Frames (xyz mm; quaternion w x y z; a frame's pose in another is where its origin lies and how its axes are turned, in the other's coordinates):
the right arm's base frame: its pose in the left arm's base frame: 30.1 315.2 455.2 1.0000 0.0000 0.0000 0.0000
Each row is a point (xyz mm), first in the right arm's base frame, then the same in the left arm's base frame.
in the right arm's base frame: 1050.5 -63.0 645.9
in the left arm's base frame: 1080.6 252.2 1101.1
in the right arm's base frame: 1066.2 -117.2 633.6
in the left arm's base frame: 1096.3 198.0 1088.8
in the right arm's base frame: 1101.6 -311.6 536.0
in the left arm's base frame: 1131.7 3.6 991.2
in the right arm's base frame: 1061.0 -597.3 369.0
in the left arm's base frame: 1091.1 -282.1 824.2
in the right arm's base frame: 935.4 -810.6 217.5
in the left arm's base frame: 965.5 -495.4 672.7
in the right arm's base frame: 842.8 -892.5 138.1
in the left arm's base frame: 872.9 -577.3 593.3
